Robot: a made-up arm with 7 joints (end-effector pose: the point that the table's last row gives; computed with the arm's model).
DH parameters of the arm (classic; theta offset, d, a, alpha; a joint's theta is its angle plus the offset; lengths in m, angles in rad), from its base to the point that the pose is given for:
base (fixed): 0 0.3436 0.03 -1.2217
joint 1: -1.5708 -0.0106 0 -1.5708
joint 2: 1.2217 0 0.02 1.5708
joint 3: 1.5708 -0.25 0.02 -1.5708
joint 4: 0 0.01 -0.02 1.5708
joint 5: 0 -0.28 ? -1.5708
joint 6: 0 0.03 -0.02 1.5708
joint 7: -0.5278 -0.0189 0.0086 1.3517
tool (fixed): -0.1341 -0.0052 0 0
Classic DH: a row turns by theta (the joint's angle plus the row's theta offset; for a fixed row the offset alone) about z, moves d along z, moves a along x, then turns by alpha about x.
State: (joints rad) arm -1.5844 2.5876 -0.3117 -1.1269 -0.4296 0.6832 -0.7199
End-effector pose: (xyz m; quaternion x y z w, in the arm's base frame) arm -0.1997 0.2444 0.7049 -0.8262 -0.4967 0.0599 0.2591
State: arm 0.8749 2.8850 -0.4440 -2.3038 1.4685 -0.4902 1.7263
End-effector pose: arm 0.1759 0.2395 0.2107 0.5411 0.0668 0.0943 0.8330
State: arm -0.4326 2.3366 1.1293 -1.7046 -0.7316 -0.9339 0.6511
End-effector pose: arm -0.0368 -0.0544 0.7084 -0.2940 0.4341 0.3064 0.7945
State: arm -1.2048 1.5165 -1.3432 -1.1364 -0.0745 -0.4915 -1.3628
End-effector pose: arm 0.4613 0.2791 0.3764 -0.2650 0.3867 0.5418 0.6976
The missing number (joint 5, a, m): -0.03
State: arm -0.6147 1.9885 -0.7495 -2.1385 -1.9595 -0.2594 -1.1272
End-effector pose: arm 0.3091 0.0743 0.3609 0.3482 -0.2010 0.3781 0.8339
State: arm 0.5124 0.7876 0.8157 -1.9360 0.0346 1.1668 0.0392
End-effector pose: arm 0.1392 0.3334 0.2765 0.9574 -0.0437 0.0109 0.2854
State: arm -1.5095 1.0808 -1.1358 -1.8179 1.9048 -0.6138 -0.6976
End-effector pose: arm 0.4064 -0.1361 0.3904 0.2069 -0.9257 0.2652 0.1732
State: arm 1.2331 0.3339 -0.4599 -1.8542 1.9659 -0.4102 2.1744
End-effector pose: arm -0.0655 -0.0972 -0.0344 -0.3684 0.5139 0.7742 0.0289
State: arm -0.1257 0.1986 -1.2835 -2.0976 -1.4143 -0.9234 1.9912
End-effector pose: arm 0.1563 -0.2717 0.2202 -0.3693 -0.7599 -0.2429 0.4766
